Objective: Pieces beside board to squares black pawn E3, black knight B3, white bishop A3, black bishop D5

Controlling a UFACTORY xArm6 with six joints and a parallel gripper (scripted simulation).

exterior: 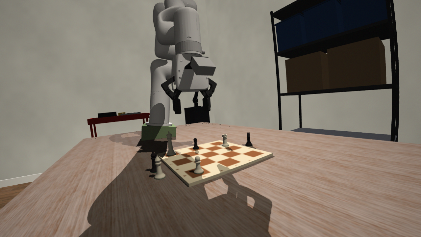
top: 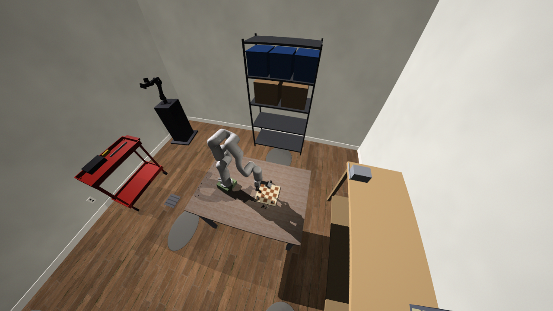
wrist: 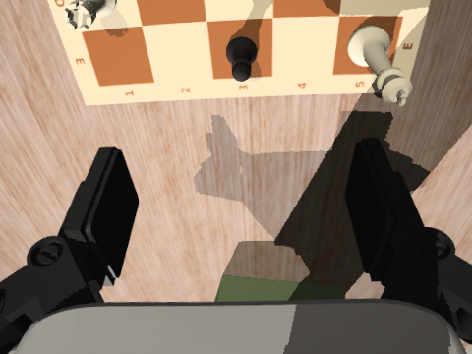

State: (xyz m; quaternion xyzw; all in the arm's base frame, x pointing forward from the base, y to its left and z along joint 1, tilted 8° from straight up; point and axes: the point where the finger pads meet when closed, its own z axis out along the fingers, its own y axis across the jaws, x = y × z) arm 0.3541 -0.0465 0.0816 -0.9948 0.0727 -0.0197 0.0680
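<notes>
The tall black piece is 130 mm to the left of my hand, 110 mm below it and 100 mm ahead of it. The rest, counted from my hand: black pawn (100 mm below); chessboard (120 mm below, 70 mm ahead, 10 mm to the right); tall white piece (80 mm to the right, 80 mm below, 10 mm behind).
</notes>
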